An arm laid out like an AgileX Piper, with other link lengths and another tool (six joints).
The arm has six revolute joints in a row. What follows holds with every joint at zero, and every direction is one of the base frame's. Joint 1 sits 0.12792 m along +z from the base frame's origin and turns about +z. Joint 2 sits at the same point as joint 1 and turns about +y. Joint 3 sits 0.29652 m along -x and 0.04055 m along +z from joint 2 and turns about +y. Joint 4 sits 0.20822 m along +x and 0.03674 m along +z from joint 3 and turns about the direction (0.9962, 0, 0.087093). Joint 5 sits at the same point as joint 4 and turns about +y. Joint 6 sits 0.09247 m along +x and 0.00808 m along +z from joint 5 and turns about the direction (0.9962, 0, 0.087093). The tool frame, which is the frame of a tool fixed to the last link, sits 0.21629 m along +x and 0.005 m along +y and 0.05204 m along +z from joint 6; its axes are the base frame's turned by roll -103.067, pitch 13.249 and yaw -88.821 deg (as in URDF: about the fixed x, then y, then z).
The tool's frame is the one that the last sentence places.
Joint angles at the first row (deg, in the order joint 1, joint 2, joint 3, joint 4, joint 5, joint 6):
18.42, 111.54, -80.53, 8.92, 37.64, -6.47
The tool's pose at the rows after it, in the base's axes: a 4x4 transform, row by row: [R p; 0 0 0 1], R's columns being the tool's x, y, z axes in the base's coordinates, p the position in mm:
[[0.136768, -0.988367, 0.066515, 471.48], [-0.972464, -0.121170, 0.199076, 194.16], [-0.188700, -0.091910, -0.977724, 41.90], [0, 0, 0, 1]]
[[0.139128, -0.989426, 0.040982, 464.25], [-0.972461, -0.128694, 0.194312, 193.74], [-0.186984, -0.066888, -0.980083, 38.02], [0, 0, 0, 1]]
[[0.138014, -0.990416, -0.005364, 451.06], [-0.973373, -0.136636, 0.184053, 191.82], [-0.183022, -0.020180, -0.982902, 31.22], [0, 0, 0, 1]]
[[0.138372, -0.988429, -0.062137, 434.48], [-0.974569, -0.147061, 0.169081, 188.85], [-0.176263, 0.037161, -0.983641, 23.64], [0, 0, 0, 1]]
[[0.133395, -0.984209, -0.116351, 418.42], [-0.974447, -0.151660, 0.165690, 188.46], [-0.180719, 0.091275, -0.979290, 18.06], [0, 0, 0, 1]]
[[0.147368, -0.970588, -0.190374, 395.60], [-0.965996, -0.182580, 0.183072, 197.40], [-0.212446, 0.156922, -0.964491, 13.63], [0, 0, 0, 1]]
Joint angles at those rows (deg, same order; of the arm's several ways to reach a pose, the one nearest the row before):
18.42, 112.22, -80.53, 9.06, 38.40, -6.47
18.42, 112.22, -80.53, 9.27, 39.89, -6.80
18.42, 112.22, -80.53, 9.37, 42.61, -6.89
18.42, 112.22, -80.53, 9.37, 45.98, -7.02
18.42, 112.22, -80.53, 10.07, 49.05, -7.15
18.42, 112.34, -80.53, 13.09, 52.83, -9.57

